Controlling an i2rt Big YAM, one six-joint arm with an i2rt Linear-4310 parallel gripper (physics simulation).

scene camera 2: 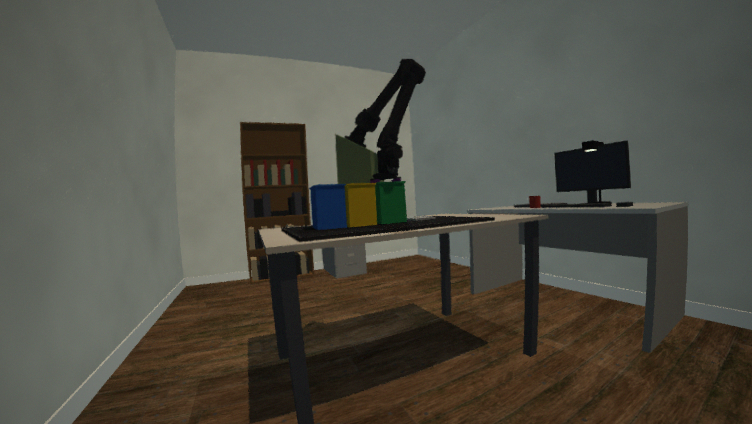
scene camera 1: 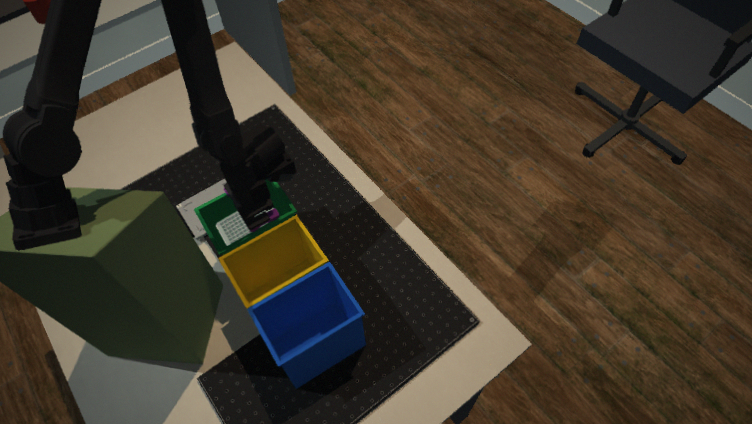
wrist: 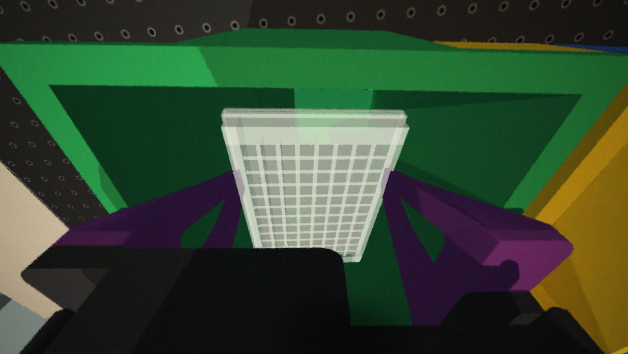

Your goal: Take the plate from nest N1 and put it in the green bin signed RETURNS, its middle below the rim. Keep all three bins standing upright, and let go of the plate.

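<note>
The clear-white gridded plate (scene camera 1: 232, 229) (wrist: 315, 210) is between the purple fingertips of my gripper (scene camera 1: 251, 208) (scene camera 2: 387, 180) (wrist: 312, 177), which is shut on its two long sides. The plate is over the opening of the green bin (scene camera 1: 212, 215) (scene camera 2: 392, 205) (wrist: 350, 67), inside its outline in the wrist view. In scene camera 2 the fingers are about at the rim and the plate is not visible; its exact depth is hard to tell. The yellow bin (scene camera 1: 287, 263) (scene camera 2: 361, 205) (wrist: 590, 250) and blue bin (scene camera 1: 326, 350) (scene camera 2: 327, 206) stand upright beside it. The RETURNS sign does not show.
A pale grey fixture (scene camera 1: 192, 213) lies beside the green bin, partly hidden. The bins stand on a black perforated mat (scene camera 1: 410, 294) on the table (scene camera 1: 473, 363). A large olive-green block (scene camera 1: 142, 294) carries the arm's base. A desk (scene camera 2: 668, 252) stands behind the table.
</note>
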